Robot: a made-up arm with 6 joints. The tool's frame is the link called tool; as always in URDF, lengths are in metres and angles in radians. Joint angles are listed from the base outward.
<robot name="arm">
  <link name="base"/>
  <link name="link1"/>
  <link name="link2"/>
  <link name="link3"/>
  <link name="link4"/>
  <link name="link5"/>
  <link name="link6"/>
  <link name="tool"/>
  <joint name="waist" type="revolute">
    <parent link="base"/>
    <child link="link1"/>
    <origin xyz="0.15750 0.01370 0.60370" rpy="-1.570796 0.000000 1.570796"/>
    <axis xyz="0 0 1"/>
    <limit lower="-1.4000" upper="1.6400"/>
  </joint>
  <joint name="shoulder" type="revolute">
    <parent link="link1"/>
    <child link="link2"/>
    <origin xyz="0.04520 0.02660 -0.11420" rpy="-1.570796 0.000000 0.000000"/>
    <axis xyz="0 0 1"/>
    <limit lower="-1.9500" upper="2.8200"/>
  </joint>
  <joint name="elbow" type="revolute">
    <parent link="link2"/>
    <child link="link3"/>
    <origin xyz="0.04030 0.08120 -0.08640" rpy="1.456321 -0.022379 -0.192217"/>
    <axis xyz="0 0 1"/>
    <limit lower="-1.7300" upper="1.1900"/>
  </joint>
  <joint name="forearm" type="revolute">
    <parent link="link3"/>
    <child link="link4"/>
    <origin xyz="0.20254 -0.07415 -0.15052" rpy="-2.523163 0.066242 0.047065"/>
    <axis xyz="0 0 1"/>
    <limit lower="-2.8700" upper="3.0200"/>
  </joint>
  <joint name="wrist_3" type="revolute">
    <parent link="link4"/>
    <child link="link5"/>
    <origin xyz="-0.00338 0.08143 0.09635" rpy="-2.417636 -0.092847 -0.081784"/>
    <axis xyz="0 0 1"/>
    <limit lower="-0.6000" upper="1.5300"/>
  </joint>
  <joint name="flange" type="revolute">
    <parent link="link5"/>
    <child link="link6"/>
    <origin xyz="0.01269 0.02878 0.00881" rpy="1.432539 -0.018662 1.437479"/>
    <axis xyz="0 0 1"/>
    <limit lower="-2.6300" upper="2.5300"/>
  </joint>
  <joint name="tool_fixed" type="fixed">
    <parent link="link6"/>
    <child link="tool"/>
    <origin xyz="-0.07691 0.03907 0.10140" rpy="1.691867 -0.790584 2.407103"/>
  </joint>
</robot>
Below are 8 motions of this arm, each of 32 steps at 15 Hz.
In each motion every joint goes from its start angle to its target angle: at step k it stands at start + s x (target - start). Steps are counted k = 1, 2, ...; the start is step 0. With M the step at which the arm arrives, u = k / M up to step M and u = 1 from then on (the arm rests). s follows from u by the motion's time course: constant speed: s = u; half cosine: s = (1 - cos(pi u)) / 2; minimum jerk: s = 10 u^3 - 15 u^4 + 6 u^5.
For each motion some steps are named. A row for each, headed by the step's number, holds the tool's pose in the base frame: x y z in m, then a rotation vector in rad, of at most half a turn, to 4 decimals.
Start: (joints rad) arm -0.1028 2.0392 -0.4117 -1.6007 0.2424 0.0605
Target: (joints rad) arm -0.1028 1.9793 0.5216 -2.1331 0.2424 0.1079
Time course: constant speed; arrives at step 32
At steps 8, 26, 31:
8: 0.5432 -0.2706 0.6097 -0.5870 0.6133 0.5284
26: 0.4418 -0.2200 0.4528 -0.2147 1.2002 0.9823
31: 0.4000 -0.2055 0.4293 -0.0861 1.3521 1.1026

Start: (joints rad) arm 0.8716 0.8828 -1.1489 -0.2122 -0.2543 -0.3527
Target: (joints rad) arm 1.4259 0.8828 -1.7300 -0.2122 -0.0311 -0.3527
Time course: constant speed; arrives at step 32
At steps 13, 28, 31, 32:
13: 0.5150 0.3044 0.9998 -0.7844 -1.7345 0.1449
28: 0.4552 0.3546 0.9675 -0.6741 -1.8392 0.4183
31: 0.4440 0.3626 0.9599 -0.6493 -1.8537 0.4752
32: 0.4403 0.3651 0.9572 -0.6408 -1.8581 0.4943

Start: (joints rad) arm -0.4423 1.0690 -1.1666 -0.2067 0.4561 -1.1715
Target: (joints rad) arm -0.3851 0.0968 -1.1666 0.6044 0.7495 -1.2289
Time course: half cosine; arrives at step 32
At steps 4, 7, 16, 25, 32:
4: 0.4435 -0.2709 0.9348 -0.6101 -1.9692 -1.0174
7: 0.4508 -0.2621 0.9354 -0.5131 -1.9980 -1.0443
16: 0.4865 -0.2050 0.9356 -0.0038 -2.0477 -1.1559
25: 0.5099 -0.1272 0.9335 0.4788 -1.9366 -1.2139
32: 0.5123 -0.1012 0.9327 0.6062 -1.8770 -1.2192

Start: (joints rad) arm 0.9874 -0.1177 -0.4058 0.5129 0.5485 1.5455
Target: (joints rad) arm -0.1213 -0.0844 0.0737 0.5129 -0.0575 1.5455
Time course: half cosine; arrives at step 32
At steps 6, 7, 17, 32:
6: 0.5354 0.4519 0.4278 0.0848 0.8511 0.9298
7: 0.5375 0.4564 0.4389 0.1060 0.8301 0.9252
17: 0.5725 0.4827 0.6146 0.4457 0.5370 0.8207
32: 0.6111 0.4262 0.7905 0.8348 0.2820 0.6442

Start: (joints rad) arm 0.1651 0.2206 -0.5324 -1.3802 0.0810 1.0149
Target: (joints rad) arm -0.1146 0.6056 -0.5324 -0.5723 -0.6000 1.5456
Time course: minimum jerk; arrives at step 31
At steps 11, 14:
11: 0.6507 0.3671 0.7494 -0.4674 0.2432 0.9687
14: 0.6868 0.3291 0.7842 -0.2217 0.2113 0.7479

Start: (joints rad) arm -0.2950 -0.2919 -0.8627 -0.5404 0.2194 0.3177
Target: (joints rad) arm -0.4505 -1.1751 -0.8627 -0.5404 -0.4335 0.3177
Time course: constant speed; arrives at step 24
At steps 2, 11, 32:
2: 0.4408 0.2936 1.0993 0.6763 -1.0910 1.3493
11: 0.3363 0.3057 1.1390 0.8740 -1.0652 1.3992
32: 0.1694 0.2648 1.1706 1.1086 -0.9690 1.5029

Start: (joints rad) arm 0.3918 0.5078 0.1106 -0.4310 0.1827 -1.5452
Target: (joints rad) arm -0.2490 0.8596 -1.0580 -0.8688 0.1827 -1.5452
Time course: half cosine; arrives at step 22
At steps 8, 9, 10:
8: 0.6126 0.3166 0.7828 -1.3176 -2.1663 1.0240
9: 0.6083 0.2951 0.8185 -1.2908 -2.2054 0.9066
10: 0.6025 0.2689 0.8532 -1.2640 -2.2423 0.7837

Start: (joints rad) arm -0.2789 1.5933 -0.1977 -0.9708 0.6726 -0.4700
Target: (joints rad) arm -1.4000 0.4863 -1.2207 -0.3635 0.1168 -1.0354
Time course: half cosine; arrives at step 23
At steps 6, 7, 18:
6: 0.6731 -0.1494 0.7973 -0.5302 -0.9097 0.5576
7: 0.6694 -0.1551 0.8161 -0.5037 -1.0370 0.4733
18: 0.5384 -0.4085 0.7513 0.3281 -1.5459 -1.3208

